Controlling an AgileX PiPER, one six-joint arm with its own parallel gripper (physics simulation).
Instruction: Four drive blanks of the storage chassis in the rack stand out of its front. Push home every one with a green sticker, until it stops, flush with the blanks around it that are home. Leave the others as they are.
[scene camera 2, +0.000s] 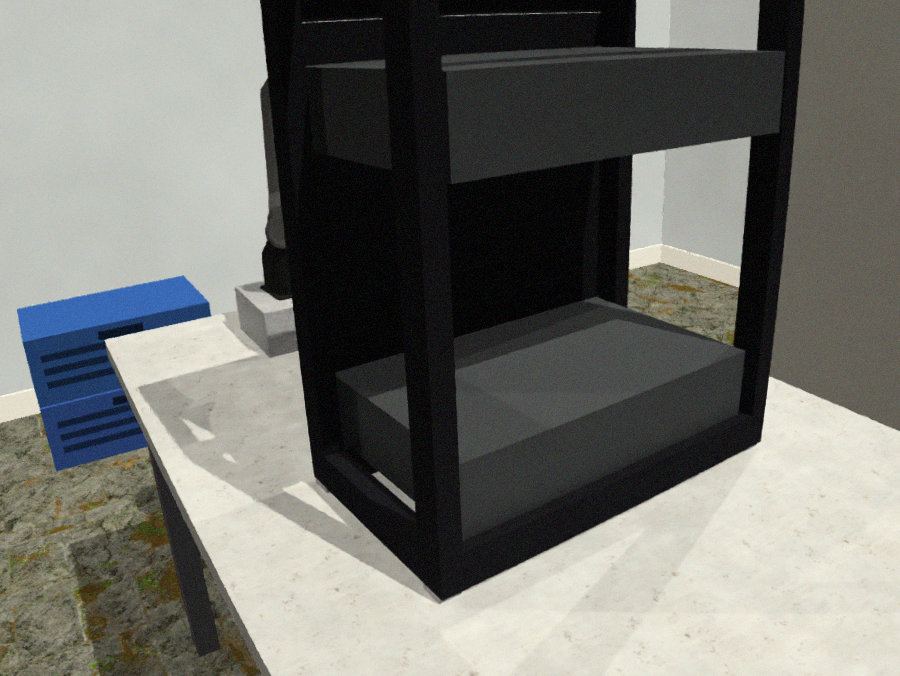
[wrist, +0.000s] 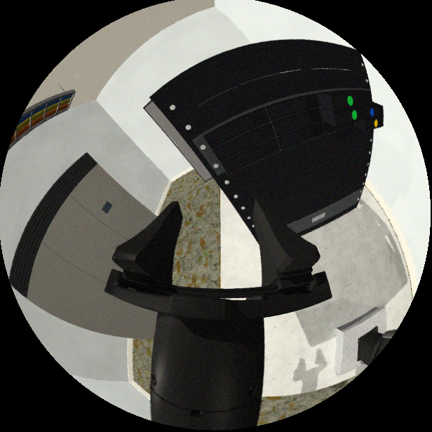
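Observation:
The black rack (scene camera 2: 429, 305) (wrist: 300, 180) stands on the table. Its storage chassis (scene camera 2: 611, 109) (wrist: 245, 140) shows from the front in the wrist view; the scene camera shows a plain grey side. Towards the chassis's right end in the wrist view are two green stickers (wrist: 350, 100) (wrist: 354, 115), one above the other. Right of them, a blue sticker (wrist: 372, 112) and a yellow sticker (wrist: 376, 123) sit by a dark part jutting past the rack's edge. How far each blank stands out is hard to tell. My gripper (wrist: 216, 207) is open and empty, apart from the rack front.
A lower chassis (scene camera 2: 596, 436) (wrist: 318, 217) sits at the rack's bottom. The arm's grey base block (scene camera 2: 265, 320) (wrist: 347, 350) stands on the table (scene camera 2: 349, 611) (wrist: 285, 360). Blue crates (scene camera 2: 116, 312) stand beyond the table. A brown-grey cabinet (wrist: 90, 240) shows at left in the wrist view.

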